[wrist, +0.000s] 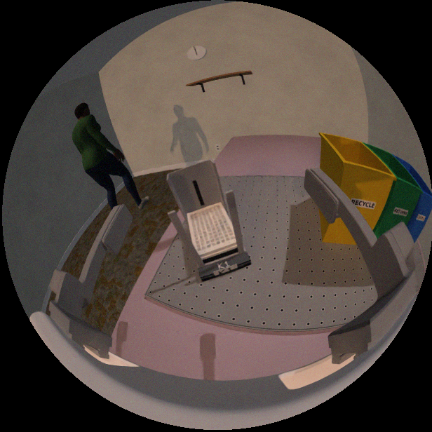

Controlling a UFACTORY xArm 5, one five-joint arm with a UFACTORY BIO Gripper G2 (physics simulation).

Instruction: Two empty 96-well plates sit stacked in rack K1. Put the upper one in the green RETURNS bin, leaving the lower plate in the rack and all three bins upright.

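Rack K1 (182, 185) stands on the perforated board near the middle of the wrist view, with a slotted back panel, side posts and a dark labelled front. A pale 96-well plate (212, 227) lies in it, wells up. The lower plate cannot be told apart clearly beneath it. My gripper (220, 211) is wide open and empty; its fingers appear on either side of the rack in the picture, apart from it. The green RETURNS bin (403, 197) stands upright at the right, between the yellow RECYCLE bin (372, 187) and the blue bin (424, 204), both upright.
The perforated board (240, 305) lies on a pink table top (167, 345). The right finger overlaps the yellow bin in the picture. A person in a green top (90, 145) stands beyond the table at the left. A wall rail (220, 78) and clock are behind.
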